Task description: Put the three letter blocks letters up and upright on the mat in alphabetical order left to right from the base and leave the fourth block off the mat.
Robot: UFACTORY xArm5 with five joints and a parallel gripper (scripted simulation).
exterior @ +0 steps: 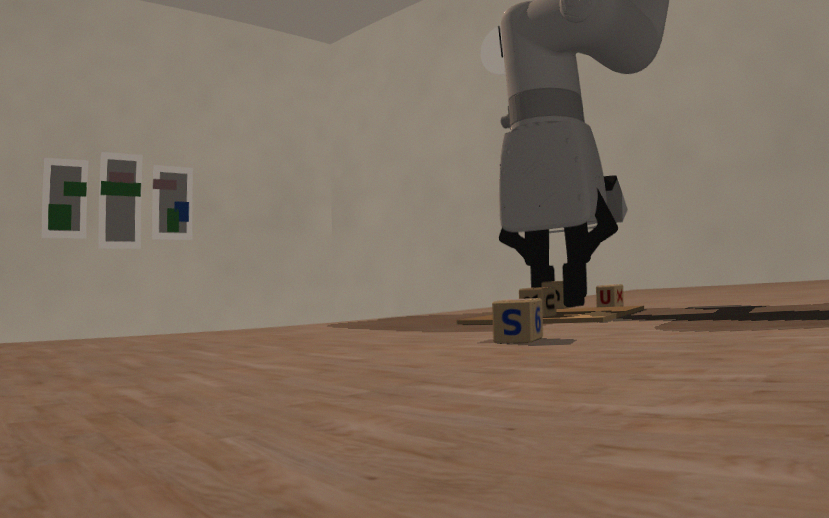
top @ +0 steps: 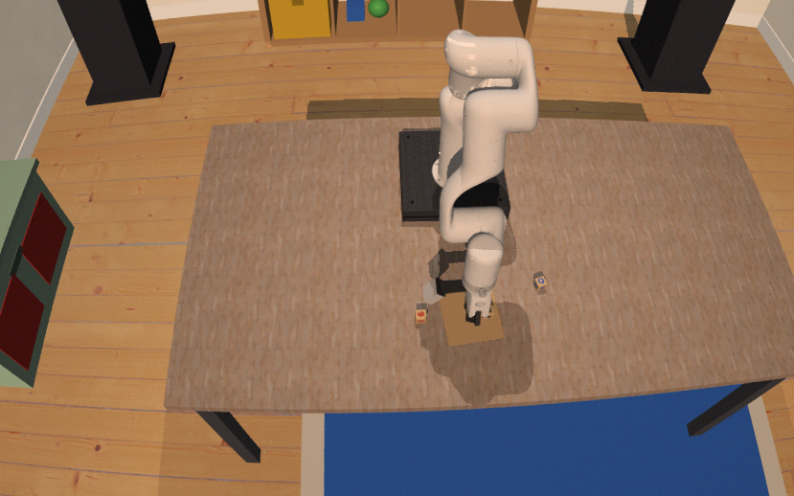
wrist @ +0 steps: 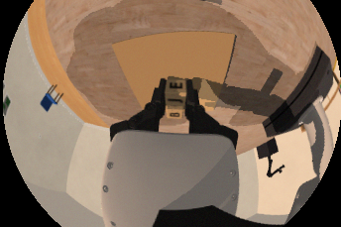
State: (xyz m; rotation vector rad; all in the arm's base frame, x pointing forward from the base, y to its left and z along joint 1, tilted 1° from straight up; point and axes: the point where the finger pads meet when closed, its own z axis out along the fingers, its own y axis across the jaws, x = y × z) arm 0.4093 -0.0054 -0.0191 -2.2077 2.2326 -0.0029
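Now: hand 3 cm above the tan mat. Round my hand: letter block 12 cm to the right, 2 cm below.
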